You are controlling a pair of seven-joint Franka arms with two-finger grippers.
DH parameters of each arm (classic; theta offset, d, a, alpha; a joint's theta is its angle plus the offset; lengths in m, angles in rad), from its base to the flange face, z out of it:
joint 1: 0 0.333 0 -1.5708
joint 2: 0 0 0 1.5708
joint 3: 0 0.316 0.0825 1.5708
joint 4: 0 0 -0.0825 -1.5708
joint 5: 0 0.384 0 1.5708
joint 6: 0 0 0.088 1.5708
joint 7: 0 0.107 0 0
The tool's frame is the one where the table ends.
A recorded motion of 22 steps. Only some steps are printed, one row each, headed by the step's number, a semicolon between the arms.
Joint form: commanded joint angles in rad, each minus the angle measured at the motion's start. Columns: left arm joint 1, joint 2, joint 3, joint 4, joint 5, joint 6, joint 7; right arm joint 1, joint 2, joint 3, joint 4, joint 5, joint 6, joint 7.
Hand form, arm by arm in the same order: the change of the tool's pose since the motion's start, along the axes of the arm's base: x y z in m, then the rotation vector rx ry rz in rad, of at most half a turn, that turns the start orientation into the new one. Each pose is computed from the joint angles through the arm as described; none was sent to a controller.
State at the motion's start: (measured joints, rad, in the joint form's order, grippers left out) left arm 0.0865 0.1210 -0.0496 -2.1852 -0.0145 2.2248 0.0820; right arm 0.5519 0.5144 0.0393 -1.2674 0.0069 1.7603 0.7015
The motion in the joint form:
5: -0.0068 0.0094 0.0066 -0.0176 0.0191 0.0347 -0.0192; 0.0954 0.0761 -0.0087 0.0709 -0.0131 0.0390 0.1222
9: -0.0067 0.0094 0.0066 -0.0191 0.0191 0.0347 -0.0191; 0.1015 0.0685 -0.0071 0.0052 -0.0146 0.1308 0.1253
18: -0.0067 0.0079 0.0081 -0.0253 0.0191 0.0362 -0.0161; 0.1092 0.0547 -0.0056 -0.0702 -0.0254 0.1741 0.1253
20: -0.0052 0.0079 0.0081 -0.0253 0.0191 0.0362 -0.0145; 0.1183 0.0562 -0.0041 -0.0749 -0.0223 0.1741 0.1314
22: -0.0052 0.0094 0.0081 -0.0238 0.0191 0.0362 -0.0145; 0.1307 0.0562 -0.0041 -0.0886 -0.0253 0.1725 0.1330
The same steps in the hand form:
5: -0.0017 0.0004 -0.0097 0.0163 -0.0070 0.0061; -0.0192 0.0620 -0.0171 0.0059 -0.0346 -0.0334
9: -0.0022 0.0004 -0.0103 0.0162 -0.0055 0.0061; -0.0219 0.0672 -0.0350 0.0271 -0.0608 -0.0289
18: -0.0040 0.0011 -0.0119 0.0161 -0.0023 0.0045; -0.0315 0.0675 -0.0574 0.0084 -0.0529 -0.0151
20: -0.0040 0.0019 -0.0119 0.0160 -0.0023 0.0044; -0.0368 0.0730 -0.0607 0.0074 -0.0456 -0.0118
22: -0.0036 0.0019 -0.0121 0.0159 -0.0023 0.0044; -0.0443 0.0782 -0.0674 -0.0044 -0.0358 0.0006

